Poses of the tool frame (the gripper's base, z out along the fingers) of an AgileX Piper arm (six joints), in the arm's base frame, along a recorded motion.
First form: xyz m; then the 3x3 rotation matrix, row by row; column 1 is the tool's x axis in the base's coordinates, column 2 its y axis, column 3 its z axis. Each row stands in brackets.
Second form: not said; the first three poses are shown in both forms.
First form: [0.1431 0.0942 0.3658], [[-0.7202 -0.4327 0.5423], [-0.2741 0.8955 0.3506], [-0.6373 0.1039 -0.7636]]
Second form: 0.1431 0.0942 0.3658 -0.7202 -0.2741 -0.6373 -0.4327 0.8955 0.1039
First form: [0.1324 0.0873 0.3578], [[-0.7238 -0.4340 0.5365], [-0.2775 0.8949 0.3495], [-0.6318 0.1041 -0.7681]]
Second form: 0.1324 0.0873 0.3578 -0.7238 -0.2775 -0.6318 -0.4340 0.8949 0.1041
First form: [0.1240 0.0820 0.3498], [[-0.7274 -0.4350 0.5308], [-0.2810 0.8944 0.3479], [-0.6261 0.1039 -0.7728]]
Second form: 0.1240 0.0820 0.3498 -0.7274 -0.2810 -0.6261 -0.4350 0.8944 0.1039
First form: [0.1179 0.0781 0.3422], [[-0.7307 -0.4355 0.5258], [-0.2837 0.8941 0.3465], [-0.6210 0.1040 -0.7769]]
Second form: 0.1179 0.0781 0.3422 -0.7307 -0.2837 -0.6210 -0.4355 0.8941 0.1040
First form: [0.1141 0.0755 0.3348], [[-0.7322 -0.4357 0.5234], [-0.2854 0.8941 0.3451], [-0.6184 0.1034 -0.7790]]
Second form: 0.1141 0.0755 0.3348 -0.7322 -0.2854 -0.6184 -0.4357 0.8941 0.1034
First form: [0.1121 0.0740 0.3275], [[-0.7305 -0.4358 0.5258], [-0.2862 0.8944 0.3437], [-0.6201 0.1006 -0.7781]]
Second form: 0.1121 0.0740 0.3275 -0.7305 -0.2862 -0.6201 -0.4358 0.8944 0.1006
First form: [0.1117 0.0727 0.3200], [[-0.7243 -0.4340 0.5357], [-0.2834 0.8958 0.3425], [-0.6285 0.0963 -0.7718]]
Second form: 0.1117 0.0727 0.3200 -0.7243 -0.2834 -0.6285 -0.4340 0.8958 0.0963
